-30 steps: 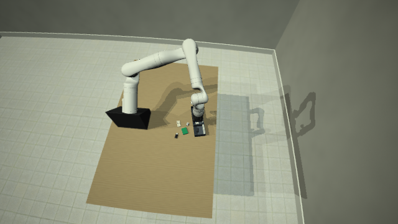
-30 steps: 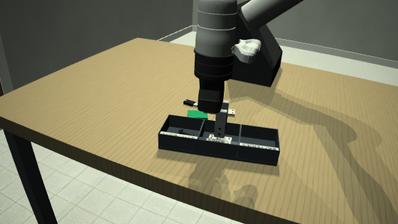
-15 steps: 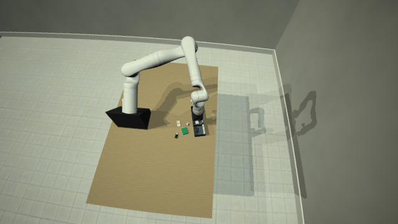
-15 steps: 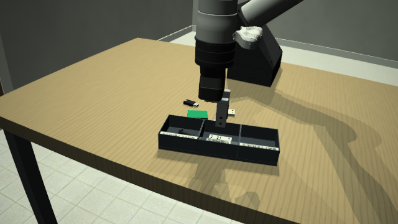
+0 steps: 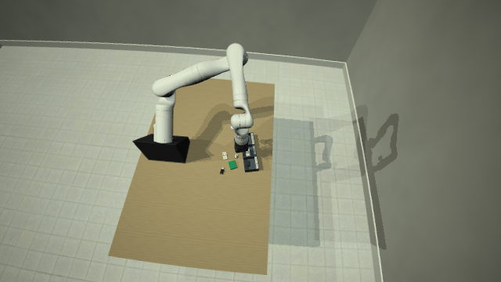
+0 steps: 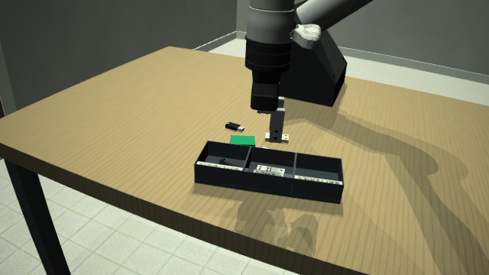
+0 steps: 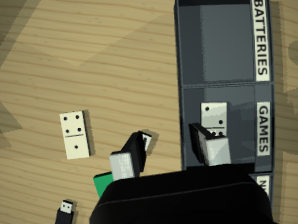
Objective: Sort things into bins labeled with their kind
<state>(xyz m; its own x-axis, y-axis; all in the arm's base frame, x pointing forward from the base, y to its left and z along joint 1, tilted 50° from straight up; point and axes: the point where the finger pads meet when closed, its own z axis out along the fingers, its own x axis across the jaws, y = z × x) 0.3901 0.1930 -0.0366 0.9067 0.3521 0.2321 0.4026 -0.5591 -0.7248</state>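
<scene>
The domino lies 90 mm behind my hand, 70 mm below it and 30 mm to the right of it. Also, from my hand: black bolt 70 mm ahead, 60 mm to the right, 60 mm below; black three-part bin 60 mm below, 50 mm ahead, 20 mm to the left; small white thing 70 mm below, 20 mm to the right, 20 mm behind.
</scene>
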